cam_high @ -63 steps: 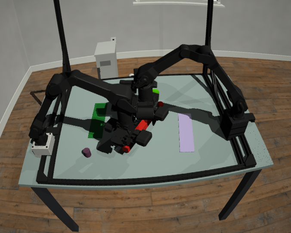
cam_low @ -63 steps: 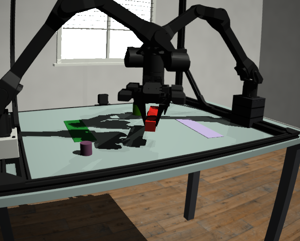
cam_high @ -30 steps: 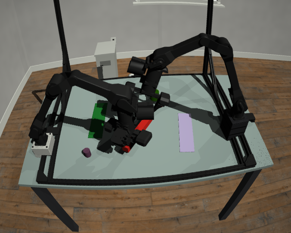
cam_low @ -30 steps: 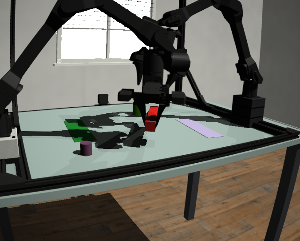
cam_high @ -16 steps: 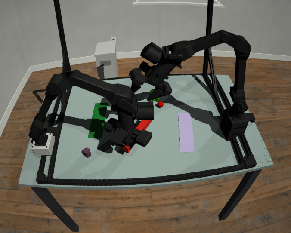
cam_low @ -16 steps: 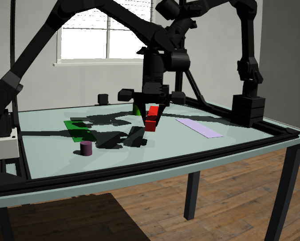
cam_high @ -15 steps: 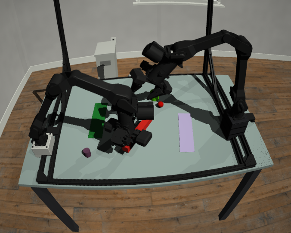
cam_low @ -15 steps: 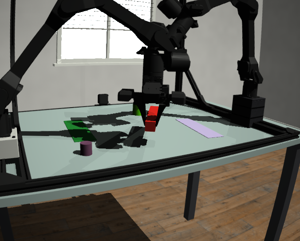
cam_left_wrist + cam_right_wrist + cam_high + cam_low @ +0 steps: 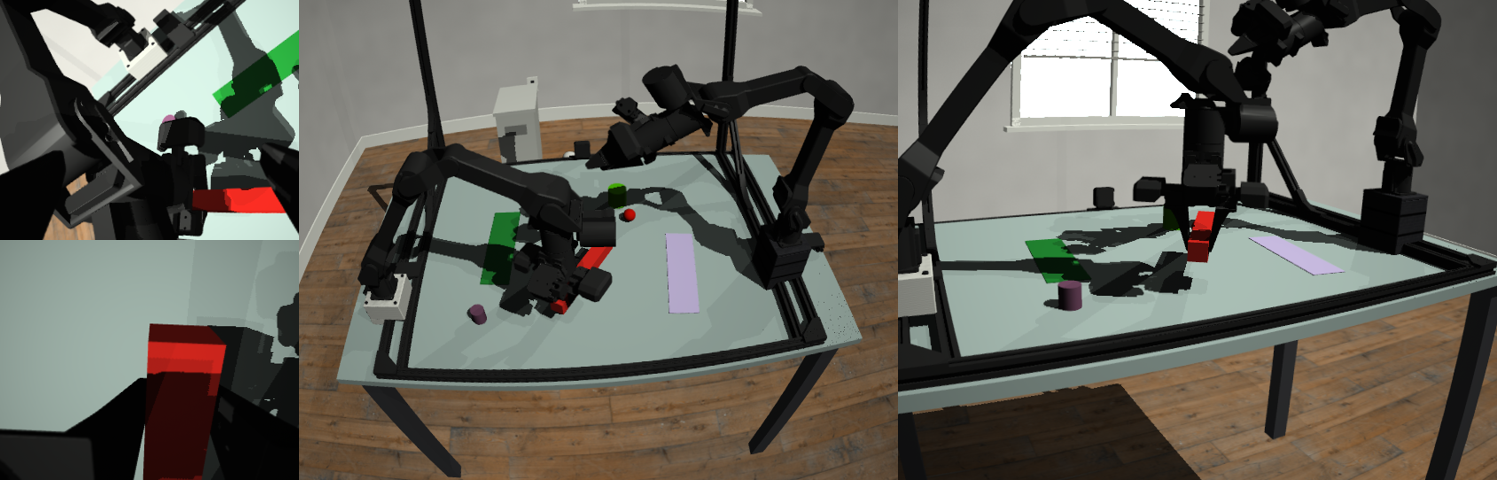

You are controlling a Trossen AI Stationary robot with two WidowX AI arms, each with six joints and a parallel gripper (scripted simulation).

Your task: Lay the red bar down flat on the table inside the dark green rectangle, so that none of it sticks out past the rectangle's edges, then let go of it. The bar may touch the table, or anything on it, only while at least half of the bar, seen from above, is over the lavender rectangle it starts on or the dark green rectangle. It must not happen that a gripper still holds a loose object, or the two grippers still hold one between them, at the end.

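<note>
My right gripper is now 60 mm past the red bar, 40 mm to the right of it and 30 mm above it. Also, from my right hand: purple cylinder 10 mm behind, 190 mm to the right, 80 mm below; dark green rectangle 240 mm behind, 150 mm to the right, 100 mm below; lavender rectangle 100 mm behind, 270 mm to the left, 100 mm below.
</note>
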